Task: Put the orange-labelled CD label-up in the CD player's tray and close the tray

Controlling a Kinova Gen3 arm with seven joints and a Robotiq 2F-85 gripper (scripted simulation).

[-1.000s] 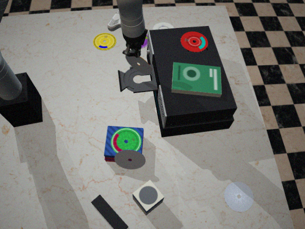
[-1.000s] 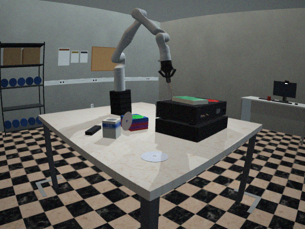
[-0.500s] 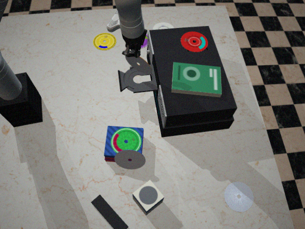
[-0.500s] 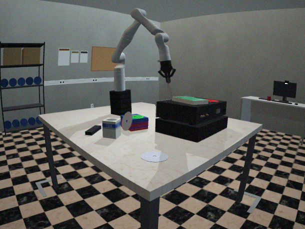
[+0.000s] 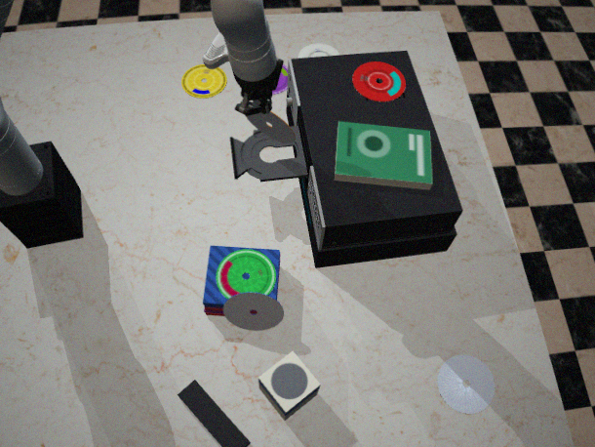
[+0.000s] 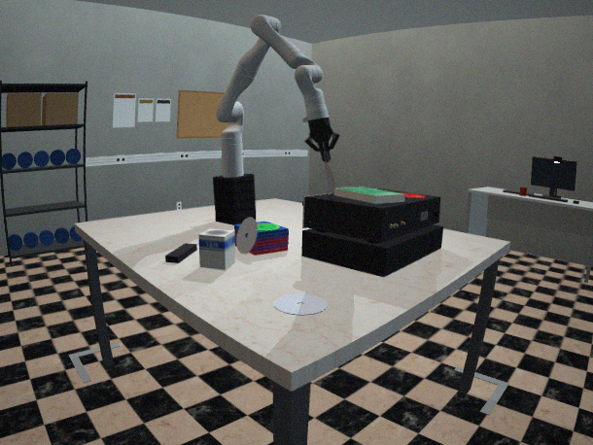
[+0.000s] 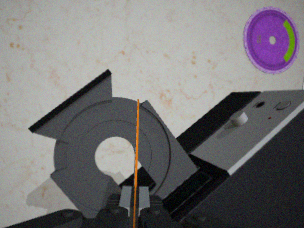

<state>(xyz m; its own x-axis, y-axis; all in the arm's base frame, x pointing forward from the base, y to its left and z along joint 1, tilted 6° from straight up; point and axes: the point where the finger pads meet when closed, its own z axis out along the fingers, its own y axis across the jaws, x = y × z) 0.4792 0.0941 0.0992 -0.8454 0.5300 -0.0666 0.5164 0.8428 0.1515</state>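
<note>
Now: the orange-labelled CD 70 mm below my hand, 10 mm to the left of it and 10 mm ahead of it. The rest, counted from my hand: black bar 510 mm to the right, 290 mm below, 100 mm behind; box 460 mm to the right, 250 mm below, 40 mm ahead.
</note>
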